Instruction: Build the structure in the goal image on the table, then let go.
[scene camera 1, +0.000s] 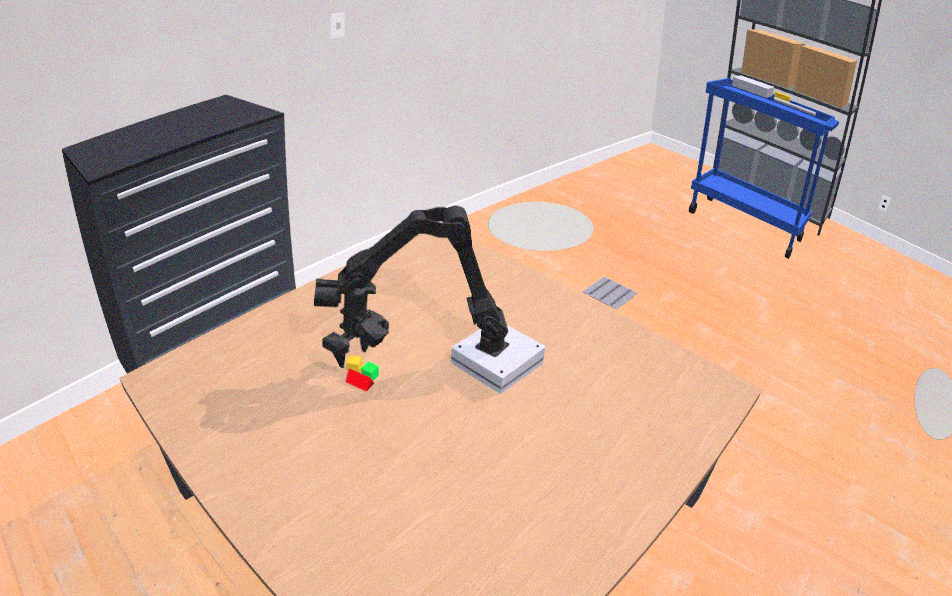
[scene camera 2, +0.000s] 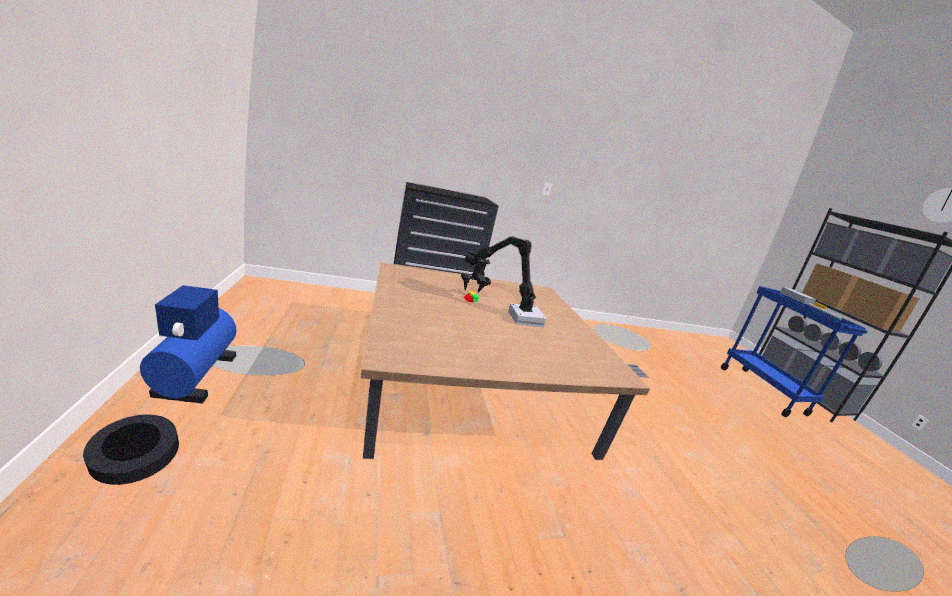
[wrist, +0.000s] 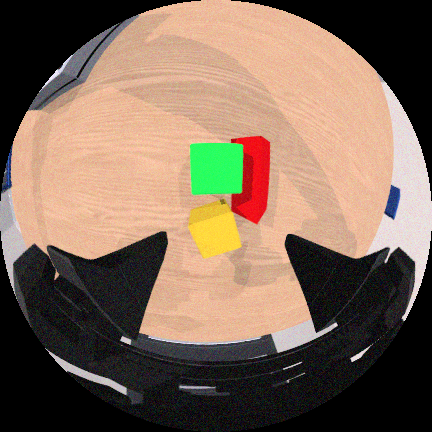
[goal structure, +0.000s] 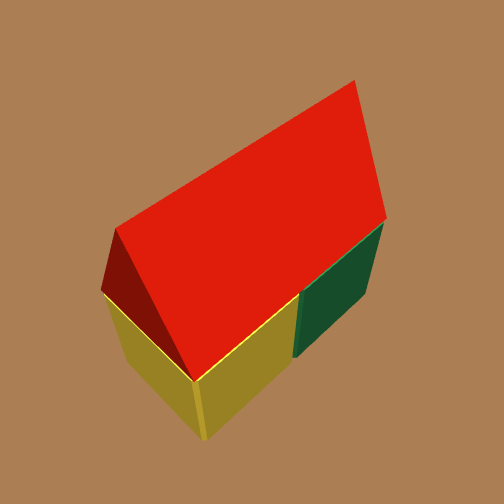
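Where they show: gripper, fingertip midpoint: (scene camera 1: 352, 359) (scene camera 2: 471, 291) (wrist: 228, 239); arm's base at its link origin: (scene camera 1: 492, 346) (scene camera 2: 525, 309).
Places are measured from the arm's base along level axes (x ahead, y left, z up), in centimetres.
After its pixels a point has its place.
Observation:
A green cube (scene camera 1: 369, 369) {z -2.3, x 24.7, y -19.7 cm} (scene camera 2: 474, 298) {z -3.5, x 24.9, y -18.7 cm} (wrist: 216, 169) {z -2.3, x 23.9, y -20.5 cm} sits against or very close to the long side of a red block (scene camera 1: 359, 379) {z -3.9, x 27.9, y -20.4 cm} (scene camera 2: 468, 297) {z -3.9, x 28.1, y -20.5 cm} (wrist: 261, 175) {z -2.9, x 27.2, y -20.5 cm}, which is longer and has slanted faces. A yellow block (scene camera 1: 354, 362) {z -2.2, x 25.3, y -24.5 cm} (scene camera 2: 471, 293) {z -2.6, x 25.3, y -24.2 cm} (wrist: 216, 237) {z -2.3, x 24.5, y -25.3 cm} is beside the green cube, near one end of the red block, and is turned at an angle to both. I cannot tell whether the yellow block touches them. My gripper (scene camera 1: 354, 356) {z -1.6, x 25.2, y -25.0 cm} (scene camera 2: 473, 289) {z -1.6, x 25.2, y -25.0 cm} (wrist: 228, 239) {z -1.6, x 25.2, y -25.0 cm} is open and empty, pointing down above the blocks, with its fingertips on either side of the yellow block in the wrist view.
The blocks are on the wooden table (scene camera 1: 491, 484) {z -5.6, x 34.6, y 23.8 cm} (scene camera 2: 449, 351) {z -5.5, x 54.9, y 39.0 cm}. The arm's pale base plate (scene camera 1: 477, 363) {z -0.5, x 7.5, y 0.7 cm} (scene camera 2: 526, 315) {z -0.2, x 3.2, y 7.7 cm} stands beside them. A dark drawer cabinet (scene camera 1: 189, 210) (scene camera 2: 446, 224) is beyond the table. A blue cart (scene camera 1: 751, 200) stands farther off on the floor.

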